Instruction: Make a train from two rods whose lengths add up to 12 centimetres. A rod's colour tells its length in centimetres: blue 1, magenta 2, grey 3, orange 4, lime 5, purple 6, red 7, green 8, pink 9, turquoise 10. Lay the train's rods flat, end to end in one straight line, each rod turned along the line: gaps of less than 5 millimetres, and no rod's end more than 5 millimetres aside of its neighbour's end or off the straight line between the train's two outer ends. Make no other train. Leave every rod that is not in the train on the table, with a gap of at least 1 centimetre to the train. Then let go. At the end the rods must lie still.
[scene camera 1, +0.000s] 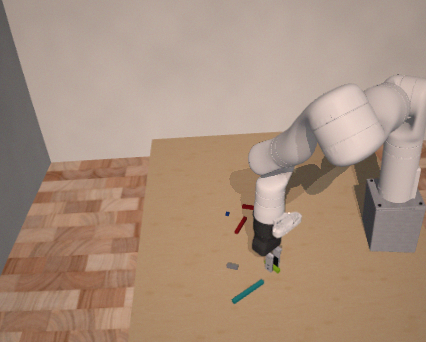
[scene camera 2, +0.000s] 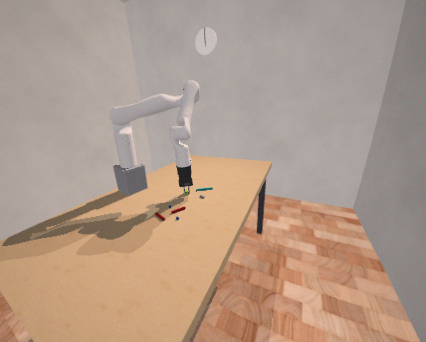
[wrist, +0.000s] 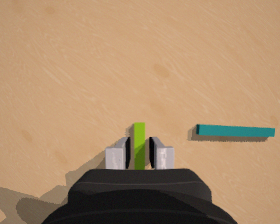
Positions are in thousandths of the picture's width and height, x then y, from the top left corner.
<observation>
I see my gripper (scene camera 1: 640, 782) and a turquoise rod (wrist: 773, 583).
My gripper also shows in the wrist view (wrist: 498, 658).
</observation>
